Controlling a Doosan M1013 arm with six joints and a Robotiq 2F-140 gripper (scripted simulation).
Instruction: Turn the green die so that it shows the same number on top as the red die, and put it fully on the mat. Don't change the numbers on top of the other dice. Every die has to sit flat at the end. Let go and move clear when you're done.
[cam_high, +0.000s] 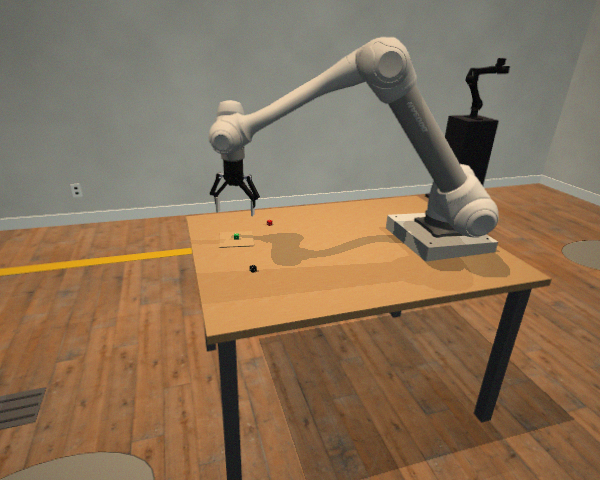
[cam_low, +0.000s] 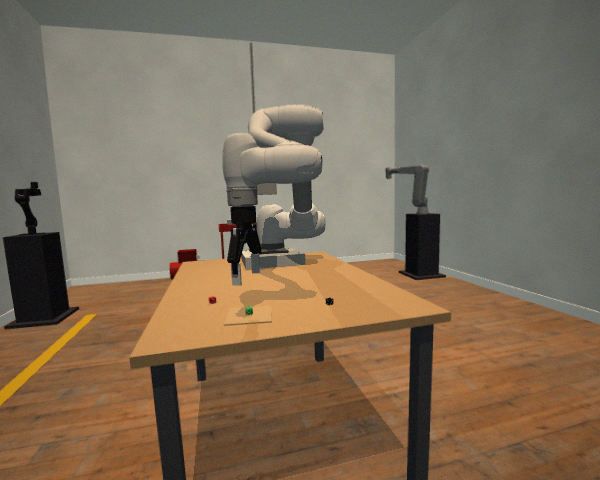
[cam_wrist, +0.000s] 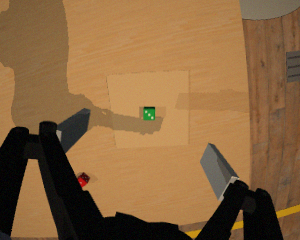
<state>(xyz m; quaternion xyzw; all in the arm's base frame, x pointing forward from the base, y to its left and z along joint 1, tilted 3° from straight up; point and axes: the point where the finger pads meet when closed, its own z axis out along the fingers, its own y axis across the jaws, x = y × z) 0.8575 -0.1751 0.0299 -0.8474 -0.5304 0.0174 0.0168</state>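
My gripper is now 11 cm above the green die. Also, from my hand: black die (27 cm to the left, 12 cm below, 3 cm behind); then tan mat (13 cm below); then red die (16 cm behind, 12 cm to the right, 12 cm below).
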